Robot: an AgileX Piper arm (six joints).
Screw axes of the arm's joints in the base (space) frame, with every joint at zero. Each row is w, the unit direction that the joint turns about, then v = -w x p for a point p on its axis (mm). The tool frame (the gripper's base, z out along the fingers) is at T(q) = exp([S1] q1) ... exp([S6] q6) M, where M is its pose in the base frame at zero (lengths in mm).
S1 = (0, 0, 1, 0.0, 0.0, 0.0)
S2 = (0, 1, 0, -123.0, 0.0, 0.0)
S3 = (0, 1, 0, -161.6, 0.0, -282.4)
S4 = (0.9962, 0, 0.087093, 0.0, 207.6, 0.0)
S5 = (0, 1, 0, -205.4, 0.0, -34.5)
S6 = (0.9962, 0, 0.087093, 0.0, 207.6, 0.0)
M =
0.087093 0 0.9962 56.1
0 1 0 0.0
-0.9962 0 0.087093 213.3
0 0 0 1
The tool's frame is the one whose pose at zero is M.
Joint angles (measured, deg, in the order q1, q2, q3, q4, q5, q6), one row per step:
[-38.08, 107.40, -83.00, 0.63, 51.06, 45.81]
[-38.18, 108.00, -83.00, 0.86, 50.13, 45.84]
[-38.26, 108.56, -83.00, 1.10, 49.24, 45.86]
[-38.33, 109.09, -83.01, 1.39, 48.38, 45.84]
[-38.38, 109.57, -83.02, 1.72, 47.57, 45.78]
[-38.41, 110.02, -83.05, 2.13, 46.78, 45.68]
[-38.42, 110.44, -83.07, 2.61, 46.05, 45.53]
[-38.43, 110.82, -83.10, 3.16, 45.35, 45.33]
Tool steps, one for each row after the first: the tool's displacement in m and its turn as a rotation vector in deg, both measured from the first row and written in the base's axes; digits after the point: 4 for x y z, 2 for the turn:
[0.0017, -0.0019, -0.0037, -0.03, -0.40, -0.22]
[0.0034, -0.0036, -0.0071, -0.05, -0.80, -0.41]
[0.0051, -0.0051, -0.0103, -0.06, -1.22, -0.59]
[0.0067, -0.0064, -0.0131, -0.06, -1.66, -0.72]
[0.0084, -0.0074, -0.0157, -0.02, -2.16, -0.83]
[0.0101, -0.0082, -0.0182, 0.07, -2.66, -0.92]
[0.0118, -0.0089, -0.0203, 0.18, -3.20, -0.99]

